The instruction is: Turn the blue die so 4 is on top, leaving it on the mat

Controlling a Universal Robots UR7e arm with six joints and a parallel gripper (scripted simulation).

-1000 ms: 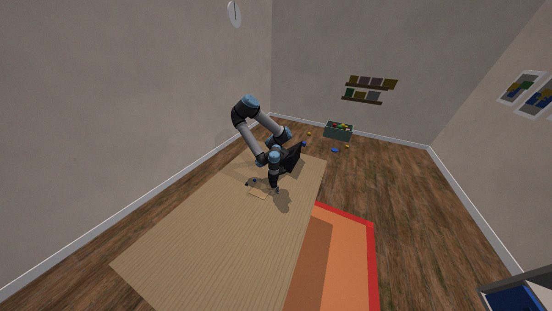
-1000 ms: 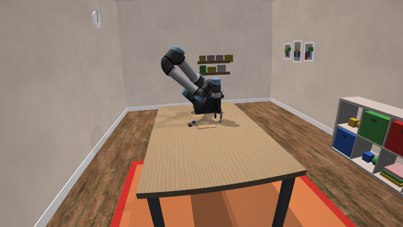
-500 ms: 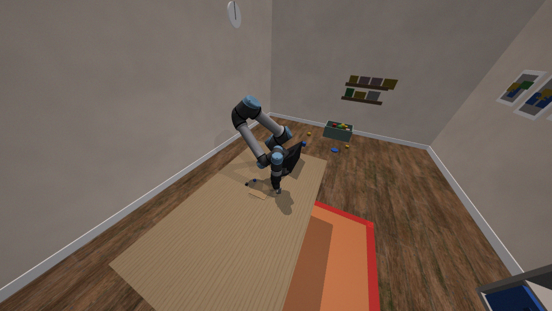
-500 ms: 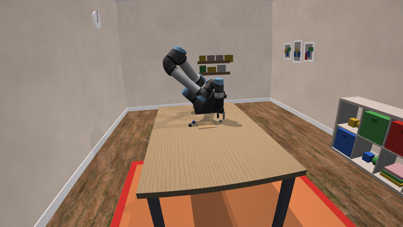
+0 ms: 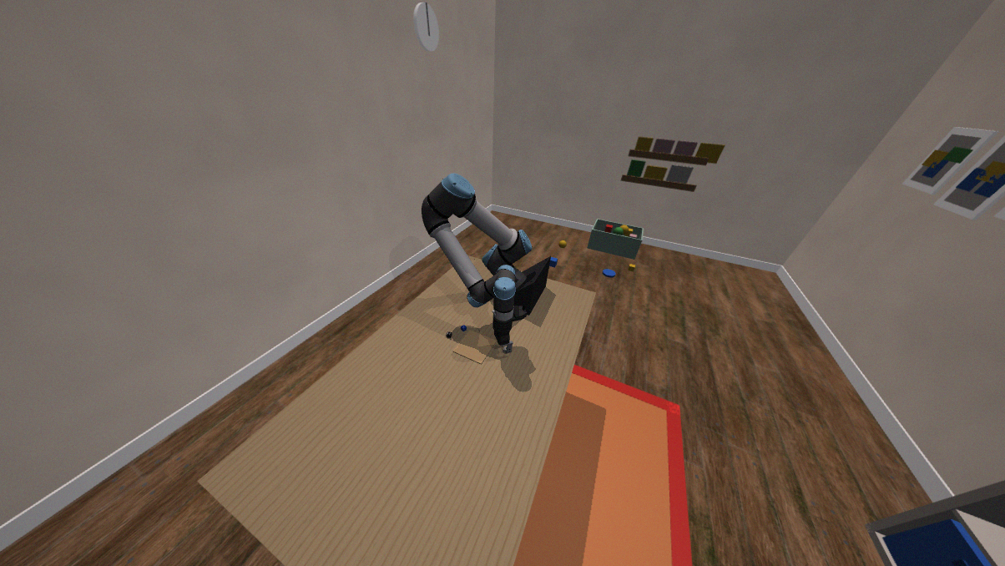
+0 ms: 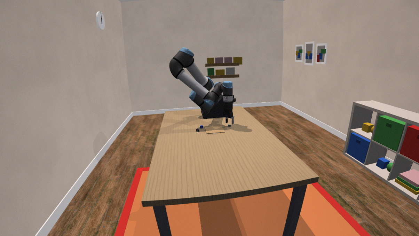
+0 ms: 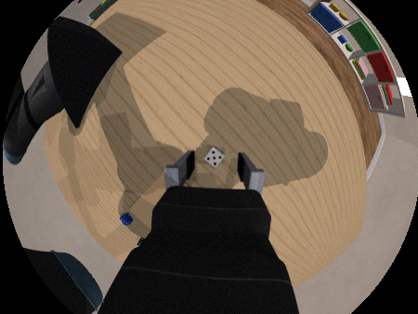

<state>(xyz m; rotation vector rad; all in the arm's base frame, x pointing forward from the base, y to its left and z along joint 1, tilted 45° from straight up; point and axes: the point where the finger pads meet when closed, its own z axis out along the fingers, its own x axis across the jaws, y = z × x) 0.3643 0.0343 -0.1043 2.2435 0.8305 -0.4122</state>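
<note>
My hand is 4 cm above the white die. From my hand the other things lie so: tan mat 3 cm ahead, 14 cm to the right, 5 cm below; then blue die 4 cm behind, 23 cm to the right, 4 cm below; then black die 2 cm ahead, 27 cm to the right, 4 cm below.
</note>
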